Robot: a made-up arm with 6 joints.
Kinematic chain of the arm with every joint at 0, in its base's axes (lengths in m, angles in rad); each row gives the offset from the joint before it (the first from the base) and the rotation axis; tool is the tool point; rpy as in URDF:
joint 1: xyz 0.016 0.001 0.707 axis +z
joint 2: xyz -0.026 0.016 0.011 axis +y
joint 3: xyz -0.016 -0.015 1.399 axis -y
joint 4: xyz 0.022 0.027 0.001 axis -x
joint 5: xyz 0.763 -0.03 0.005 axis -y
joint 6: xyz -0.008 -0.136 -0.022 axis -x
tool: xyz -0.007 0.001 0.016 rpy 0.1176 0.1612 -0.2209
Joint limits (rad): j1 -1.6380..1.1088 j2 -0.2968..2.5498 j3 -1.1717..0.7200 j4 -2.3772..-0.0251 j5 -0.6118..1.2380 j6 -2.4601..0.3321
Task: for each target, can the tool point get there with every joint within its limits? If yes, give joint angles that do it. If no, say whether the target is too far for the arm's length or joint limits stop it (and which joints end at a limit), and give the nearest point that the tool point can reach.
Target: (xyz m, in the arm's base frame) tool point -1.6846 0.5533 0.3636
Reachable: no: joint limits stop it (at a limit: joint 1, joint 2, joint 4) | nearest point -0.0834 0.1953 0.0594 | short by 1.669 m
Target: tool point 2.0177 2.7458 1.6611
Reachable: no: too far | nearest point 1.1464 1.5511 1.2537 | short by 1.534 m
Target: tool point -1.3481 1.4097 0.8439
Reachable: no: joint limits stop it (at a limit: joint 1, joint 4) | nearest point 0.1478 0.6648 0.8439 | short by 1.671 m
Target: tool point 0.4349 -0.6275 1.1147
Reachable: yes | joints -1.0350 0.5743 -0.7251 -1.6125 -0.2830 -1.0798
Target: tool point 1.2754 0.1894 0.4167
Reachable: yes | joints 0.2342 1.2255 -0.2128 -0.5873 0.3772 -1.9227
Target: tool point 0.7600 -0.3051 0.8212
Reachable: yes | joints -0.4521 0.9382 -0.8009 -1.6557 0.5233 0.0271
